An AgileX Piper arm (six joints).
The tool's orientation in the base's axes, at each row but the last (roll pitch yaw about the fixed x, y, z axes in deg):
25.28, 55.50, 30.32
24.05, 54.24, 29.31
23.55, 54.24, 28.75
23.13, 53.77, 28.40
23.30, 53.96, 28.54
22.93, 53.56, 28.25
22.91, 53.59, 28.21
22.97, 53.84, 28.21
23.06, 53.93, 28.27
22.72, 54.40, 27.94
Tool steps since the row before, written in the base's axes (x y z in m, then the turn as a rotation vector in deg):
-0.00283, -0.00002, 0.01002, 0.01, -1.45, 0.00
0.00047, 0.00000, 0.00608, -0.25, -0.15, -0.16
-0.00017, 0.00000, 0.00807, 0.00, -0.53, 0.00
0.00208, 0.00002, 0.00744, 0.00, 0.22, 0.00
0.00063, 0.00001, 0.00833, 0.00, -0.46, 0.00
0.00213, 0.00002, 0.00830, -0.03, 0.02, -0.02
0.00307, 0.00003, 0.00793, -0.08, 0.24, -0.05
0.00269, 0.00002, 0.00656, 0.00, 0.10, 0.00
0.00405, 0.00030, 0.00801, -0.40, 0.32, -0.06
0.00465, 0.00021, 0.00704, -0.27, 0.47, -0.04
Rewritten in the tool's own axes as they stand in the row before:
-0.00965, 0.00284, 0.00270, -0.41, -1.39, 0.00
-0.00469, 0.00137, 0.00364, -0.04, -0.14, -0.30
-0.00664, 0.00191, 0.00418, -0.15, -0.51, 0.00
-0.00491, 0.00142, 0.00579, 0.06, 0.21, 0.00
-0.00641, 0.00185, 0.00503, -0.13, -0.44, 0.00
-0.00556, 0.00160, 0.00632, 0.01, 0.02, -0.04
-0.00477, 0.00137, 0.00691, 0.07, 0.23, -0.09
-0.00389, 0.00111, 0.00582, 0.03, 0.10, 0.00
-0.00429, 0.00150, 0.00775, -0.07, 0.36, -0.37
-0.00328, 0.00107, 0.00770, 0.02, 0.48, -0.24

